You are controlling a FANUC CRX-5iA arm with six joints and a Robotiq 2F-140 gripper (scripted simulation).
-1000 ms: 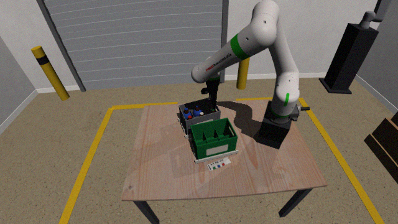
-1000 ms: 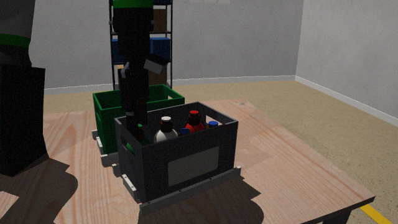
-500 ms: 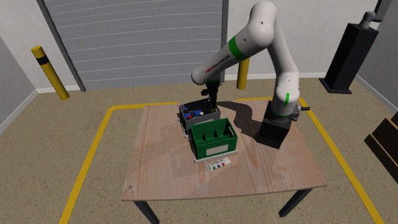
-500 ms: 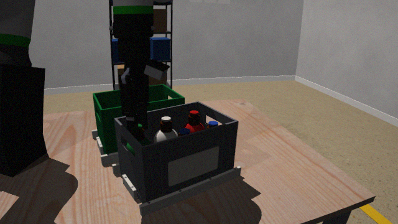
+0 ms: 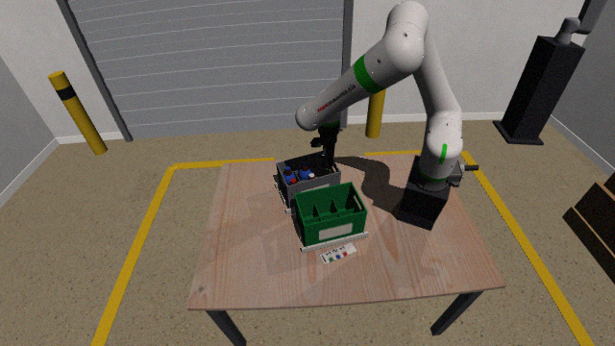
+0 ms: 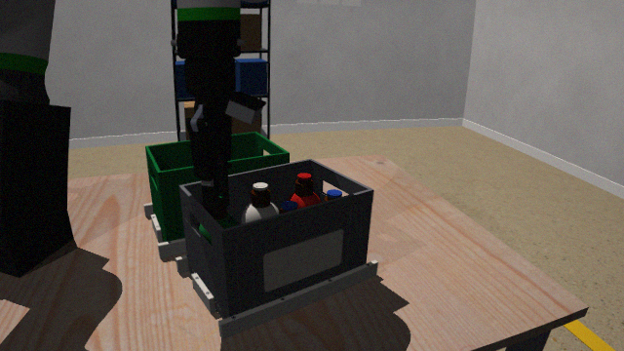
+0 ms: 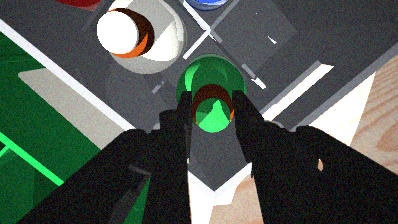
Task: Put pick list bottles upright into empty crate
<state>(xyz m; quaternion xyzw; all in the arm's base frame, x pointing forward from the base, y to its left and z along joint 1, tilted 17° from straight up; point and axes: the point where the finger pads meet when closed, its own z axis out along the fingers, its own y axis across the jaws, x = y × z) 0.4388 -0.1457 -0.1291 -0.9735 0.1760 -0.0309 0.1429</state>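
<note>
My hand is 80 mm above the green-label bottle. Also, from my hand: red-label bottle (160 mm ahead, 80 mm to the left, 80 mm below); then dark grey crate (100 mm ahead, 90 mm below); then white-label bottle (80 mm ahead, 40 mm to the left, 80 mm below).
</note>
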